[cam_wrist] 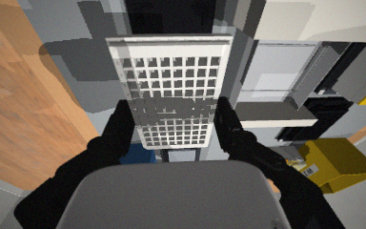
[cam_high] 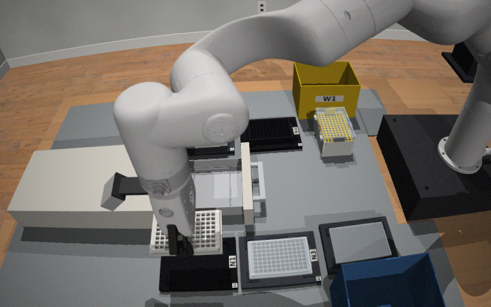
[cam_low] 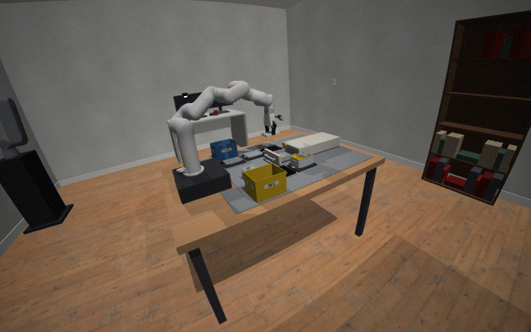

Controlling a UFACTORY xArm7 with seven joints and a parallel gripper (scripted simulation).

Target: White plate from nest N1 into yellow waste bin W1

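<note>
The yellow waste bin W1 lies 340 mm behind my hand, 520 mm to the right of it and 120 mm below it. From my hand the other things lie so: white plate: 10 mm below; then drawer: 20 mm ahead, 190 mm to the right, 130 mm below; then black work nest N1: 150 mm below.
</note>
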